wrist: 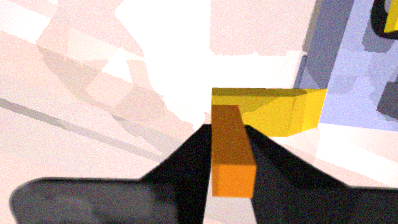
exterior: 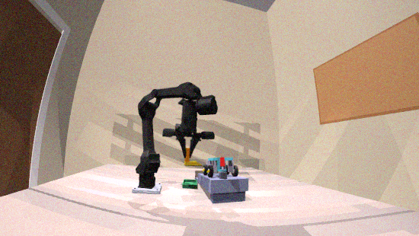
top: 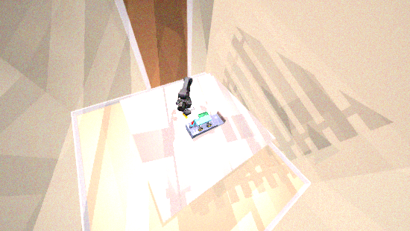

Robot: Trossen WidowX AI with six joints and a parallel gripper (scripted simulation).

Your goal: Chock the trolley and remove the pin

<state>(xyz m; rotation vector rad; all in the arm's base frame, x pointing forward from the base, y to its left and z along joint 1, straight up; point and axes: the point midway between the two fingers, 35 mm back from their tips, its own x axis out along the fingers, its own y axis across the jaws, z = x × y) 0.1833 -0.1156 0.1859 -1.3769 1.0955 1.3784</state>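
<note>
The yellow chock is 2 cm ahead of my gripper tip, 1 cm to the left of it and 1 cm below it. Also, from my gripper tip: red-headed stop pin (14 cm ahead, 3 cm to the left, 4 cm below); green tray (1 cm ahead, 24 cm to the left, 18 cm below); teal trolley (14 cm ahead, 15 cm to the left, 5 cm below).
</note>
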